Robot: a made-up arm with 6 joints. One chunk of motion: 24 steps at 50 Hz.
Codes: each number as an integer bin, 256 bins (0 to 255) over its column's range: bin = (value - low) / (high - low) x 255, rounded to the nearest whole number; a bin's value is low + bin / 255 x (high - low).
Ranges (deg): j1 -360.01..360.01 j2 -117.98..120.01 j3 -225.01..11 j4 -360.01..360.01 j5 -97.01..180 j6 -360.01..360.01
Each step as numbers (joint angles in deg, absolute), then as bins.
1 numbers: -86.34 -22.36 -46.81 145.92 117.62 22.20
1 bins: 97 102 193 179 198 135
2 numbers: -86.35 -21.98 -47.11 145.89 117.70 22.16
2 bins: 97 103 192 179 198 135
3 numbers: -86.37 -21.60 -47.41 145.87 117.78 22.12
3 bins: 97 103 192 179 198 135
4 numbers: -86.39 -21.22 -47.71 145.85 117.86 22.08
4 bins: 97 104 192 179 198 135
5 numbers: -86.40 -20.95 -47.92 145.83 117.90 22.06
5 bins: 97 104 191 179 198 135
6 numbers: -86.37 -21.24 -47.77 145.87 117.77 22.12
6 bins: 97 104 192 179 198 135
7 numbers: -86.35 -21.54 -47.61 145.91 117.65 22.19
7 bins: 97 103 192 179 198 135
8 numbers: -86.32 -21.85 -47.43 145.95 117.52 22.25
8 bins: 97 103 192 179 197 135
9 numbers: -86.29 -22.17 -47.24 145.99 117.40 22.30
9 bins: 97 103 192 179 197 135
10 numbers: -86.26 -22.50 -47.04 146.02 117.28 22.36
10 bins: 97 102 192 179 197 135
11 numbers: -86.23 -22.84 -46.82 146.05 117.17 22.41
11 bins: 97 102 193 179 197 135
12 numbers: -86.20 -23.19 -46.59 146.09 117.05 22.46
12 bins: 97 102 193 179 197 135
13 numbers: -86.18 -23.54 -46.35 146.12 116.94 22.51
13 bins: 97 101 193 179 197 135
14 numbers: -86.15 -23.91 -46.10 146.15 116.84 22.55
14 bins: 97 101 193 179 197 135
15 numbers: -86.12 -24.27 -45.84 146.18 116.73 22.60
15 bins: 97 100 194 179 197 136
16 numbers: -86.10 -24.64 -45.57 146.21 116.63 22.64
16 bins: 97 100 194 179 197 136
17 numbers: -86.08 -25.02 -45.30 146.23 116.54 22.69
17 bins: 97 100 194 179 197 136
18 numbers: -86.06 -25.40 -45.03 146.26 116.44 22.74
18 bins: 97 99 194 179 196 136
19 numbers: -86.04 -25.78 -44.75 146.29 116.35 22.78
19 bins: 97 99 195 179 196 136
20 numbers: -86.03 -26.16 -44.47 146.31 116.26 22.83
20 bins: 97 98 195 179 196 136
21 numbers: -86.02 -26.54 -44.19 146.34 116.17 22.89
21 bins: 97 98 195 179 196 136
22 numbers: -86.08 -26.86 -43.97 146.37 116.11 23.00
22 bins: 97 98 196 179 196 136
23 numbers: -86.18 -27.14 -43.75 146.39 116.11 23.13
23 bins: 97 97 196 179 196 136
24 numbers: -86.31 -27.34 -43.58 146.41 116.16 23.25
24 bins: 97 97 196 179 196 136
